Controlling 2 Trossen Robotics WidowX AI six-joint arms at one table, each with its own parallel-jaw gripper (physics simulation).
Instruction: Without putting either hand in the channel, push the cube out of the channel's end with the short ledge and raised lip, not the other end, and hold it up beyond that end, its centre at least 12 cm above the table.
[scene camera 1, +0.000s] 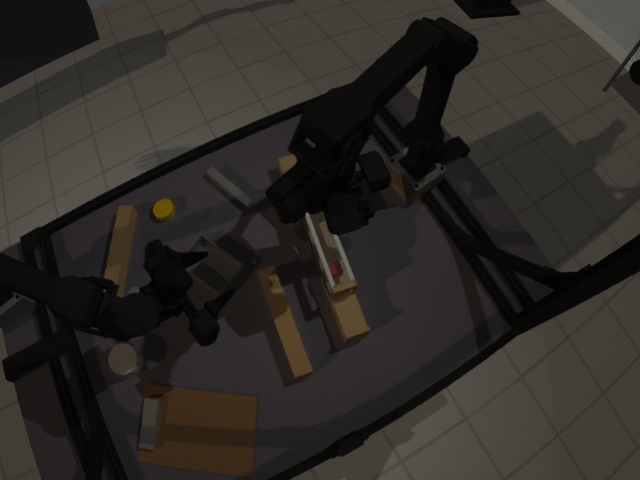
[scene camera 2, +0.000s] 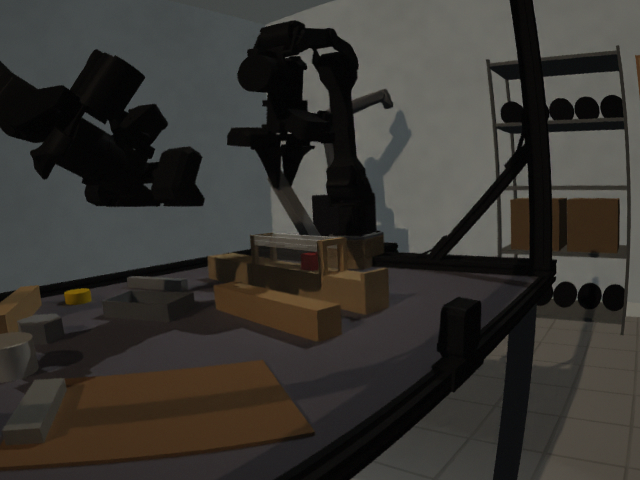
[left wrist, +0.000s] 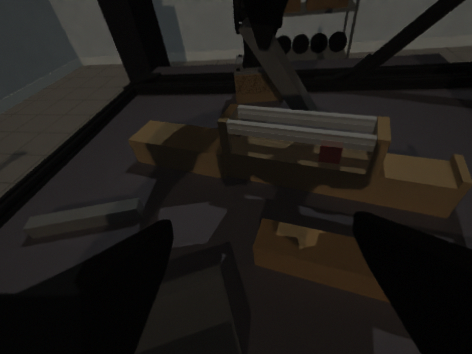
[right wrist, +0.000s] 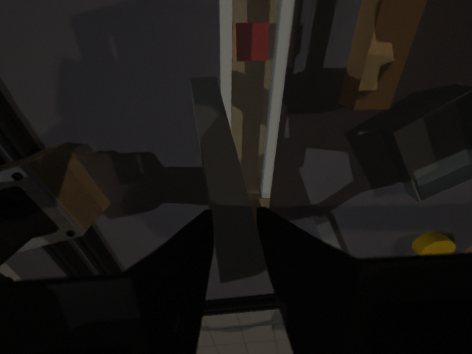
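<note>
The red cube (scene camera 1: 334, 268) (scene camera 2: 309, 260) (left wrist: 330, 153) (right wrist: 252, 41) is inside the channel (scene camera 1: 319, 251) (scene camera 2: 284, 276) (right wrist: 278, 100) under its pale rails, nearer the end with the ledge (scene camera 1: 351, 315) (left wrist: 420, 170) that carries a raised lip (left wrist: 461, 170). My right gripper (scene camera 2: 283, 184) (right wrist: 235, 216) is shut on a long grey bar (scene camera 2: 295, 206) (left wrist: 277, 65) (right wrist: 225, 170) that slants down. In the right wrist view the bar's far part overlaps one rail; whether they touch is unclear. My left gripper (scene camera 1: 220, 271) (left wrist: 261, 225) is open and empty, above the grey tray's area, away from the channel.
A wooden beam (scene camera 1: 286, 330) (scene camera 2: 273, 310) (left wrist: 320, 265) lies beside the channel. A grey tray (scene camera 2: 149, 307), another grey bar (scene camera 1: 227, 186), a yellow disc (scene camera 1: 163, 209) (scene camera 2: 77, 296) (right wrist: 433, 244), a pale cylinder (scene camera 1: 124, 359), and an orange board (scene camera 1: 206, 428) (scene camera 2: 180, 403) are on the table.
</note>
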